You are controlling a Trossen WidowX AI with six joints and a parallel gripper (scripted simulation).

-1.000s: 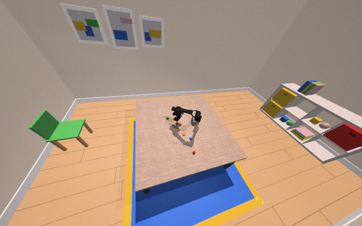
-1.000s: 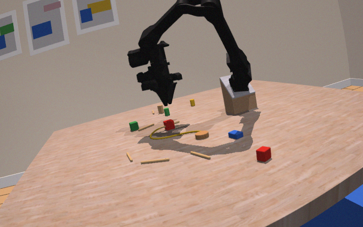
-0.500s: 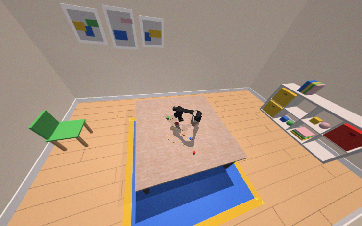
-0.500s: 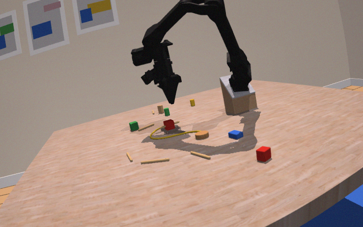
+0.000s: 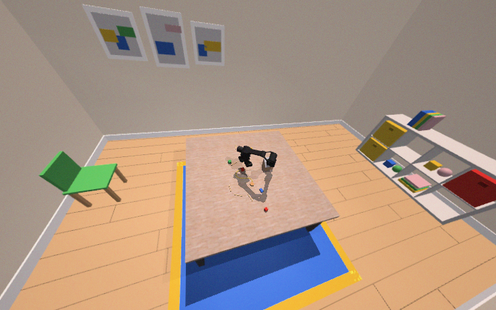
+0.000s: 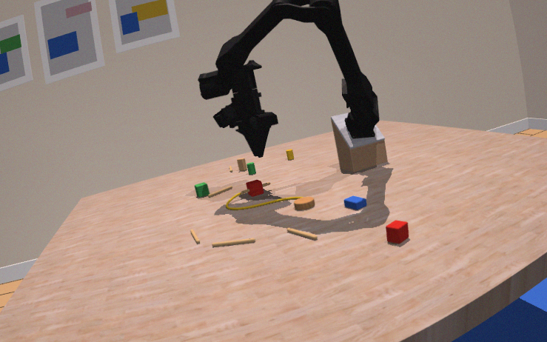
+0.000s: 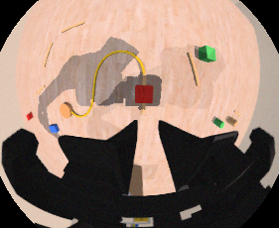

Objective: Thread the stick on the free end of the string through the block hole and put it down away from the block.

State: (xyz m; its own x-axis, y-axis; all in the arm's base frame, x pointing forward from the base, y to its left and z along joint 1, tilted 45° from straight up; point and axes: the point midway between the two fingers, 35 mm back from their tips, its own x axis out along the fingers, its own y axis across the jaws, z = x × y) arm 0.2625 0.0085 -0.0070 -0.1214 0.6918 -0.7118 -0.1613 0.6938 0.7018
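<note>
My gripper tip is 7 cm above the thin wooden stick, 4 cm short of it and 1 cm to the right of it. Round my gripper tip: green cylinder 23 cm to the right, 7 cm below; round wooden button 19 cm to the left, 8 cm below, 4 cm behind; green cube 15 cm ahead, 12 cm to the right, 7 cm below.
</note>
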